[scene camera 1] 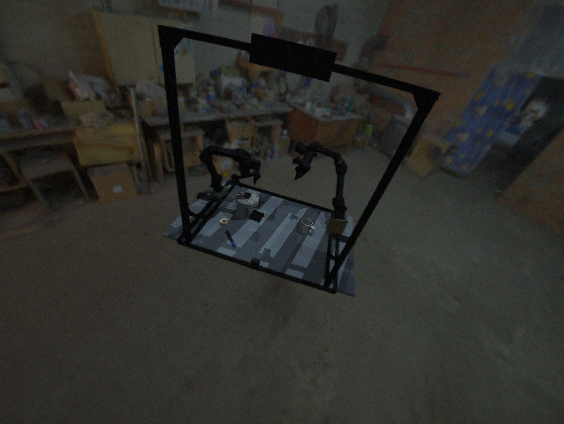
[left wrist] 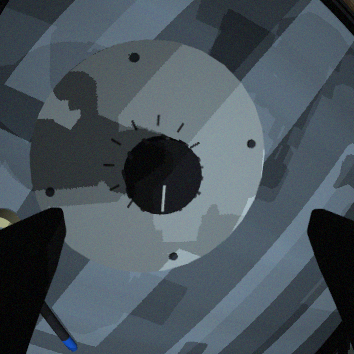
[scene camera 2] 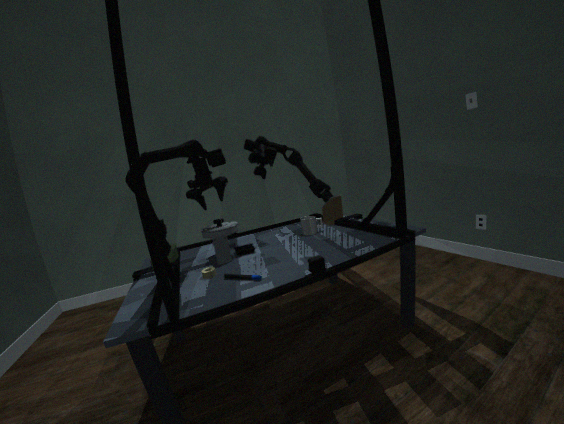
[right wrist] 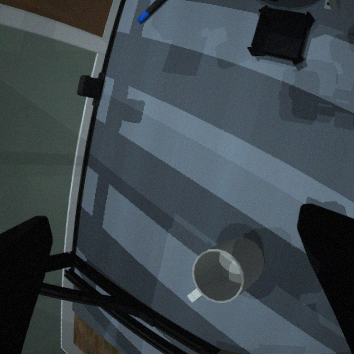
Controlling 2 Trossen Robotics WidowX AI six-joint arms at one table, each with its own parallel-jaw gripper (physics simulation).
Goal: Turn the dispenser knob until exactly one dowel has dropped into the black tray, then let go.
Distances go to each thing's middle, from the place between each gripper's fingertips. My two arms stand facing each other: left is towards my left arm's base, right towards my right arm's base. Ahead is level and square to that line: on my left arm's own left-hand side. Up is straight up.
Right now the black knob [left wrist: 162, 174] is 9 cm behind my right hand, 30 cm to the left of it and 20 cm below it. The rest, counted from my right hand: dispenser [left wrist: 102, 107] (9 cm behind, 30 cm to the left, 20 cm below).
The black knob lies 90 mm below my left hand and 10 mm to the right of it. From my left hand the other things lie so: dispenser: 90 mm below, 10 mm to the right.
